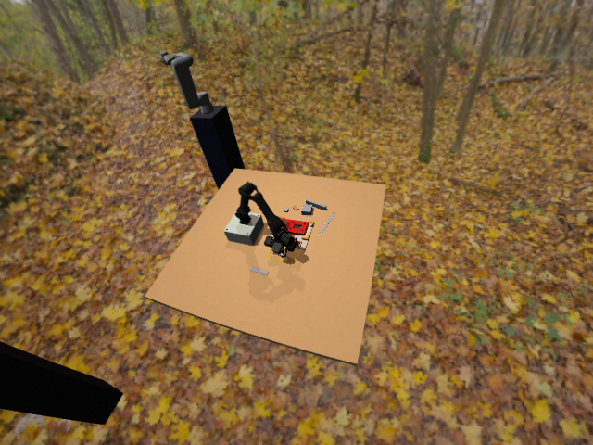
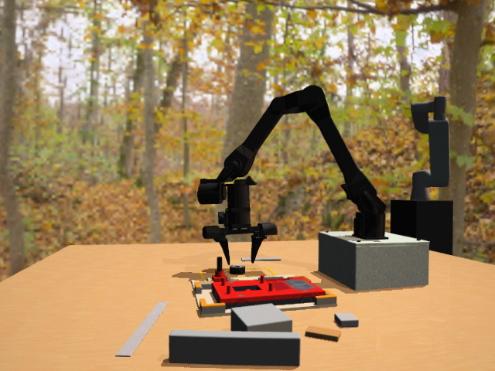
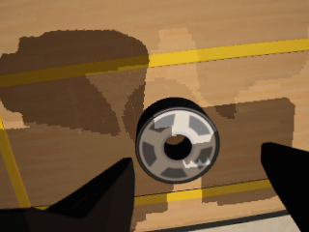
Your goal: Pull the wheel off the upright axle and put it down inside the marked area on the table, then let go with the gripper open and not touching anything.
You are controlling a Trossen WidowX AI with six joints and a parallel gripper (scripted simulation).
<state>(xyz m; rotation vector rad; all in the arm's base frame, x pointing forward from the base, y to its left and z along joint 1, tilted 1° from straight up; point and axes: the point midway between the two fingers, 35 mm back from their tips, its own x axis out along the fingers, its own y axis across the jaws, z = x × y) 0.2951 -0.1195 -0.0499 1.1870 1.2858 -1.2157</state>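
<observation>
Now: gripper tip 1 cm short of the wheel and 1 cm above it. The rest, counted from my gripper tip: brown piece: 40 cm to the left, 5 cm behind, 2 cm below.
</observation>
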